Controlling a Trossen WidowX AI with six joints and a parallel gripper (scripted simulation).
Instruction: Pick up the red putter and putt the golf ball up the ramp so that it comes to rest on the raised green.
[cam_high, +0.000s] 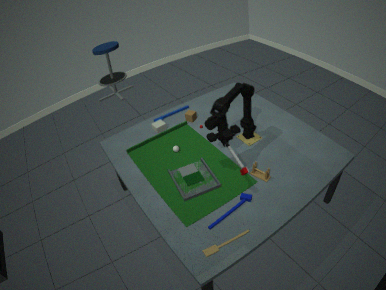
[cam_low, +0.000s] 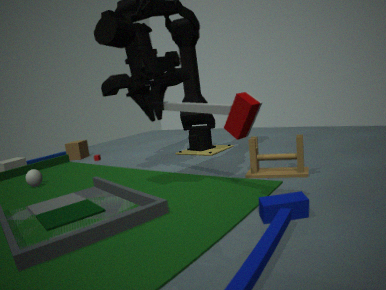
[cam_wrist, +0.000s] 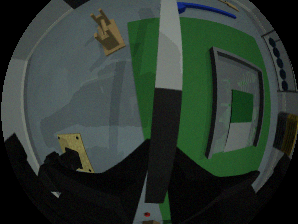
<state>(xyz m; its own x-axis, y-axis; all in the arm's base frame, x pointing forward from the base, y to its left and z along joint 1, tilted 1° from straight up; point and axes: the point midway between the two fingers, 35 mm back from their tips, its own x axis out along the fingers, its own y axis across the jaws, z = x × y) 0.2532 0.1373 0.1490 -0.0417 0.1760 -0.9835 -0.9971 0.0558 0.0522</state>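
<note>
My gripper tip is now 38 cm to the left of the small red cube, 12 cm above it and 1 cm past it. Also, from my gripper tip: blue putter: 34 cm to the left, 15 cm ahead, 11 cm below; then white golf ball: 23 cm to the right, 23 cm ahead, 10 cm below; then wooden stand: 20 cm to the left, 12 cm behind, 9 cm below.
</note>
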